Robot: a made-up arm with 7 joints. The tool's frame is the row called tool.
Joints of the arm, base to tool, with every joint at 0 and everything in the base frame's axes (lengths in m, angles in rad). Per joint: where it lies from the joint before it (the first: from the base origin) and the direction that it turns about. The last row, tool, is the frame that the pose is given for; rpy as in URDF.
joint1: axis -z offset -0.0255 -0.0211 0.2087
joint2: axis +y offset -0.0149 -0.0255 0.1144
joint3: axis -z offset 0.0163 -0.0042 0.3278
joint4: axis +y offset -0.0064 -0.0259 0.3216
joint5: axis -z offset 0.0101 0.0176 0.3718
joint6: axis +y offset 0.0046 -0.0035 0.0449
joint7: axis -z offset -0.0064 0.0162 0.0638
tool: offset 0.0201 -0.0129 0.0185 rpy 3.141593 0 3.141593
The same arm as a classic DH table. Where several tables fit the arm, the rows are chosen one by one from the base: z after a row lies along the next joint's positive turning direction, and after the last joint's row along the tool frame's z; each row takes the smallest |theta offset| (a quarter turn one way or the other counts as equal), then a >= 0, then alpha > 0; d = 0 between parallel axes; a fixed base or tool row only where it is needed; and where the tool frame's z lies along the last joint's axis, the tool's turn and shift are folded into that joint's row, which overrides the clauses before.
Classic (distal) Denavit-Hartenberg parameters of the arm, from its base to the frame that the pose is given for. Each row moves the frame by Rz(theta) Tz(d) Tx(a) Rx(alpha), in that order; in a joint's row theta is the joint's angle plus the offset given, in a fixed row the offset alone. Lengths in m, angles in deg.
base (fixed): a -0.0331; alpha 180; d 0; theta0 39.61
joint1: a -0.0149; alpha 90; d -0.3231; theta0 39.61
joint2: a 0.0163; alpha -90; d -0.0297; theta0 0
joint3: a -0.0064; alpha 90; d -0.6494; theta0 0
joint4: a 0.0101; alpha -90; d -0.0083; theta0 0
joint5: a 0.0046; alpha 90; d -0.4167; theta0 0
joint6: a -0.0064; alpha -90; d 0.0127; theta0 0
joint7: a 0.0239; alpha 0; d 0; theta0 32.69
tool (fixed): a 0; alpha 0; d -0.0823; theta0 147.31

